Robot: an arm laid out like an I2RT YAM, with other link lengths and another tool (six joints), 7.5 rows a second.
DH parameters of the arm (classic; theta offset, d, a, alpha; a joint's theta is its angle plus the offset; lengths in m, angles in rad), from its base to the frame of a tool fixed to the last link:
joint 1: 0 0.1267 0.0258 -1.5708
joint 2: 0 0 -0.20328 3.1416
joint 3: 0.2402 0 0.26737 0
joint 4: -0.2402 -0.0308 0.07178 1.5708
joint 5: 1.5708 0.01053 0 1.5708
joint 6: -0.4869 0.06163 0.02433 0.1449
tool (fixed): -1.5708 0.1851 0 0
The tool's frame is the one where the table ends.
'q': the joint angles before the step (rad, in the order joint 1, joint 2, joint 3, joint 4, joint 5, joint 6). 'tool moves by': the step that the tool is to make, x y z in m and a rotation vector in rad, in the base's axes. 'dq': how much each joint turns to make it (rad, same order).
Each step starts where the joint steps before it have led.
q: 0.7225, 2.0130, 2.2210, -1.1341, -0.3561, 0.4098
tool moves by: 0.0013, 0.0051, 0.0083, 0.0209, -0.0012, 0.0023
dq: 0.0001, 0.0216, 0.0474, -0.0083, -0.0132, 0.0078
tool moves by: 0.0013, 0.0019, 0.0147, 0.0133, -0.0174, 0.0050
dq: -0.0001, 0.0259, 0.0804, -0.0346, -0.0020, -0.0053
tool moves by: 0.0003, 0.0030, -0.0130, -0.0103, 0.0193, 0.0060
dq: 0.0005, 0.0203, -0.0097, 0.0082, -0.0074, -0.0013
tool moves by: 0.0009, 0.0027, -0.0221, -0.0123, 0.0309, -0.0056
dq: 0.0011, 0.0056, -0.0625, 0.0416, -0.0049, 0.0130
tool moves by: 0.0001, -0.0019, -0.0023, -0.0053, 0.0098, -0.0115
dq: -0.0002, 0.0007, -0.0011, -0.0048, 0.0046, 0.0115
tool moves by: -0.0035, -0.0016, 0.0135, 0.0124, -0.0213, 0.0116
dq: 0.0002, -0.0296, -0.0034, -0.0069, -0.0029, -0.0130
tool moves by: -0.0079, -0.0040, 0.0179, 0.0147, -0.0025, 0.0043
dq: -0.0002, -0.0246, 0.0285, -0.0406, -0.0101, 0.0023
